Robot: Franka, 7 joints.
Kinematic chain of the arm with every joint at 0, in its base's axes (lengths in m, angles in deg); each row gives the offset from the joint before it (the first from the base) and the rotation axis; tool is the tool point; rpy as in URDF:
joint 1: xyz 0 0 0.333 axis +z
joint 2: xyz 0 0 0 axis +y
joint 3: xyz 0 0 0.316 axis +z
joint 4: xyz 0.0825 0 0 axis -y
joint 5: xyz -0.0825 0 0.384 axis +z
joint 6: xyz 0 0 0 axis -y
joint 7: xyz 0.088 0 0 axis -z
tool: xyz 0 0 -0.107 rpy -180 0 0
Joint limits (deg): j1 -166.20..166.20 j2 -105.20..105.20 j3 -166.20..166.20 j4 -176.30..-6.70 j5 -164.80..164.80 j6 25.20..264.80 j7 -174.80..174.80
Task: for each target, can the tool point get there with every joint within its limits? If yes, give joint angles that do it. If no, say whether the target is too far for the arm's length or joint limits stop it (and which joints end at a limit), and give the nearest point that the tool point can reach.
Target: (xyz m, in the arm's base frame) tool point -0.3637 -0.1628 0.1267
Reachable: yes | joints -18.45 -33.52 -134.31 -154.19 34.19 201.87 1.58
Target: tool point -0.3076 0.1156 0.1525
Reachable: yes | joints 80.89 -61.96 115.76 -163.48 31.39 160.15 -51.49
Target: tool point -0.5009 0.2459 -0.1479
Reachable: yes | joints 133.36 85.76 30.06 -85.66 -119.71 91.83 120.86
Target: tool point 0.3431 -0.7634 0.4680
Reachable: yes | joints -50.74 76.97 -91.50 -27.26 -63.05 167.70 -129.85
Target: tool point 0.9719 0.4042 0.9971
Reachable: no: too far | nearest point 0.6699 0.2786 0.7908 | short by 0.387 m
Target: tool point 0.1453 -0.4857 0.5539
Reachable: yes | joints 3.58 -44.31 -68.48 -124.90 72.24 123.49 30.36
